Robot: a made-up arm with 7 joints. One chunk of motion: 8 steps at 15 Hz.
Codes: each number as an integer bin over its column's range. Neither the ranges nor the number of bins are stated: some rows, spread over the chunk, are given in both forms.
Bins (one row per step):
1: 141 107 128 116 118 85
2: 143 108 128 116 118 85
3: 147 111 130 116 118 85
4: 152 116 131 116 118 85
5: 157 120 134 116 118 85
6: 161 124 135 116 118 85
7: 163 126 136 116 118 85
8: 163 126 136 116 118 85
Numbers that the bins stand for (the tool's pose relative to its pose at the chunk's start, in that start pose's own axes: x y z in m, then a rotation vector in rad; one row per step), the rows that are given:
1: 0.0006 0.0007 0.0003 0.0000 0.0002 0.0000
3: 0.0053 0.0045 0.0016 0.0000 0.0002 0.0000
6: 0.0163 0.0167 0.0047 0.0000 0.0002 0.0000
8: 0.0178 0.0186 0.0053 0.0000 0.0002 0.0000
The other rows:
2: 0.0022 0.0016 0.0003 0.0000 0.0002 0.0000
4: 0.0092 0.0092 0.0022 0.0000 0.0002 0.0000
5: 0.0131 0.0129 0.0041 0.0000 0.0002 0.0000
7: 0.0178 0.0186 0.0053 0.0000 0.0002 0.0000

